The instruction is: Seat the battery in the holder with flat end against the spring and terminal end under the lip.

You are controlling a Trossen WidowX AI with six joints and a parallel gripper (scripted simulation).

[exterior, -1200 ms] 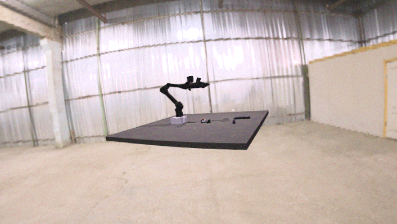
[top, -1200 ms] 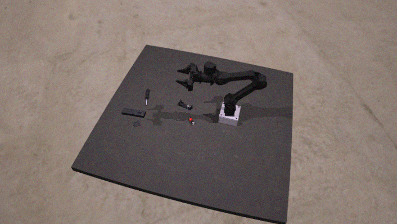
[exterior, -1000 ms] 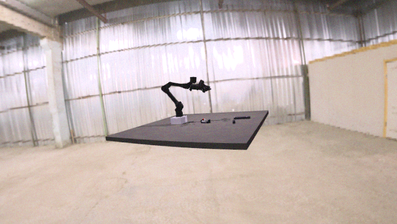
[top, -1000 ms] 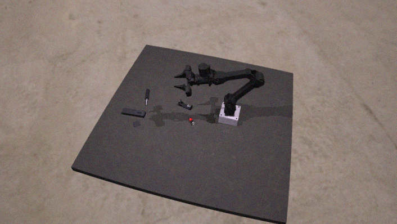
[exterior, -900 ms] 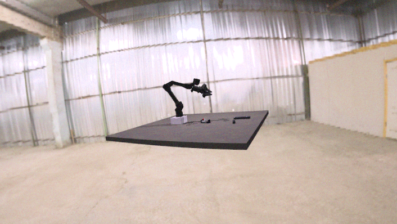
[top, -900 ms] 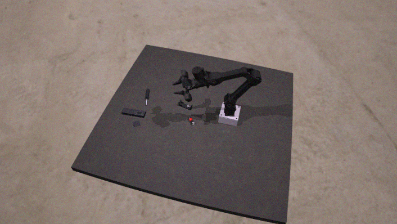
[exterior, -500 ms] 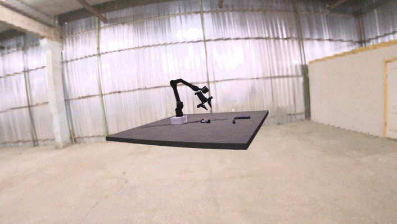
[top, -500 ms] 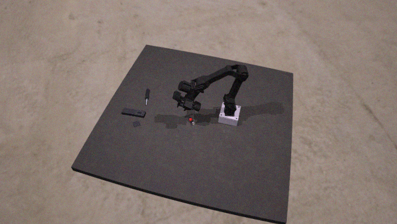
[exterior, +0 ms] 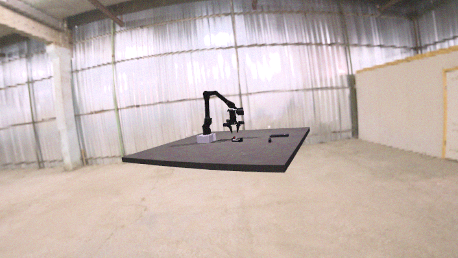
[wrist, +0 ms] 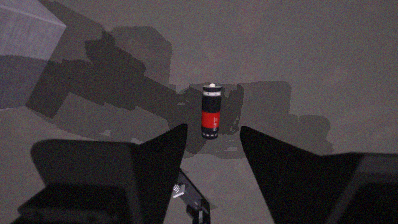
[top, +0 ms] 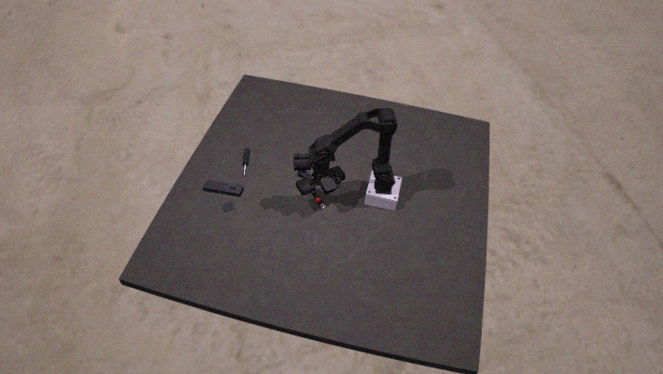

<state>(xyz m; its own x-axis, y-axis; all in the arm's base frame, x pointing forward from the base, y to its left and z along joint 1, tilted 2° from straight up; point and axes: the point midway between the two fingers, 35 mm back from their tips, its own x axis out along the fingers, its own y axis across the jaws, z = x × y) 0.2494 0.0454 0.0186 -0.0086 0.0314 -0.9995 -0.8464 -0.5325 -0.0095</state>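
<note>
The battery lies 40 mm below my gripper tip. From my gripper tip the other things lie so: screwdriver 330 mm ahead, 180 mm to the right, 40 mm below; dark piece 360 mm ahead, 50 mm to the left, 50 mm below.
</note>
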